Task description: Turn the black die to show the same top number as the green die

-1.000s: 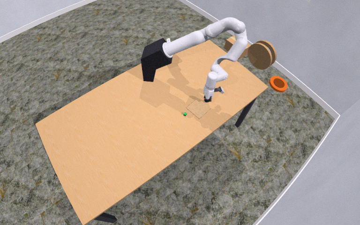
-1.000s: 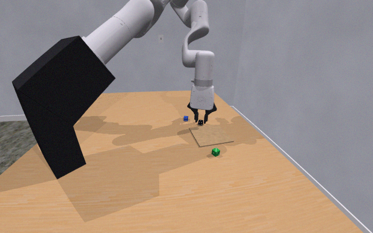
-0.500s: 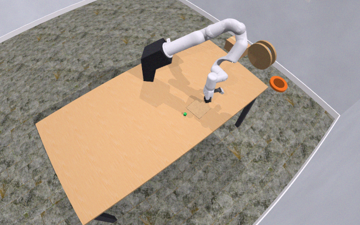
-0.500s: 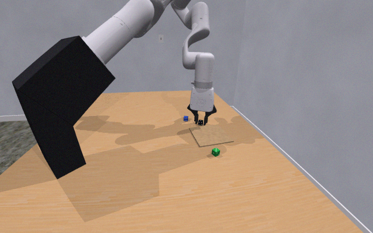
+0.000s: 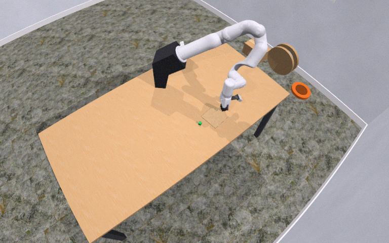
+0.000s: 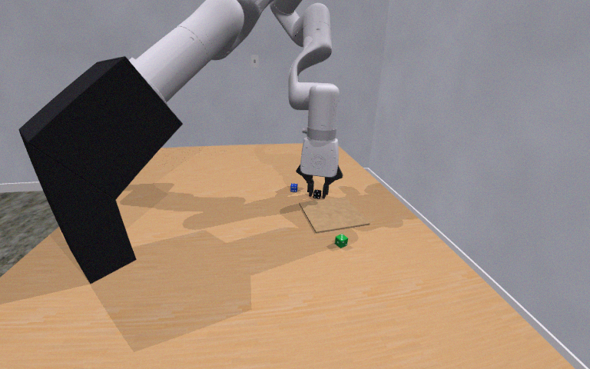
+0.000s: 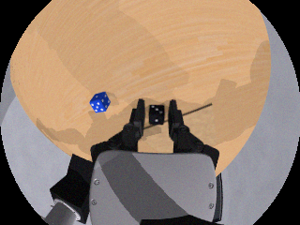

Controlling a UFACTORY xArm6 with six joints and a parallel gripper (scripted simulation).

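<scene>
My gripper is now 1 cm to the left of the black die and 1 cm above it. Also, from my hand: green die 9 cm ahead, 21 cm to the right, 1 cm below; blue die 8 cm behind, 2 cm to the left, 1 cm below; tan mat 5 cm ahead, 9 cm to the right, 2 cm below.
</scene>
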